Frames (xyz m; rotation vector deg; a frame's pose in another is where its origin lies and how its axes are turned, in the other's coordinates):
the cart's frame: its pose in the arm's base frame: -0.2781 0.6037 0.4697 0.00 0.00 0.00
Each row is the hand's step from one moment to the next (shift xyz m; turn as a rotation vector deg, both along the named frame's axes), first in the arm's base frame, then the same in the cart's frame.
Working: the arm's base frame: its pose in the cart's frame: 0.2781 -0.6037 -0.4697 0.00 0.00 0.00

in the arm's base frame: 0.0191 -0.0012 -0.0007 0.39 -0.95 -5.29
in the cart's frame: 0.0191 -0.0012 -0.0007 0.39 -0.95 -5.29
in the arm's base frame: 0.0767 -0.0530 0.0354 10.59 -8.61 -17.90
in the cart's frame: 0.0767 -0.0530 0.0354 10.59 -8.61 -17.90
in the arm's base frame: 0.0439 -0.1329 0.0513 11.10 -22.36 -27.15
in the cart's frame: 0.0439 -0.1329 0.0513 11.10 -22.36 -27.15
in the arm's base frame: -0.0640 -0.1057 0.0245 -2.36 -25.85 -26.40
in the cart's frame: -0.0640 -0.1057 0.0245 -2.36 -25.85 -26.40
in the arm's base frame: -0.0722 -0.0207 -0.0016 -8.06 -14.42 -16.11
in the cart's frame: -0.0722 -0.0207 -0.0016 -8.06 -14.42 -16.11
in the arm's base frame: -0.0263 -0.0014 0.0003 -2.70 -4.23 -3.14
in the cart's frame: -0.0263 -0.0014 0.0003 -2.70 -4.23 -3.14
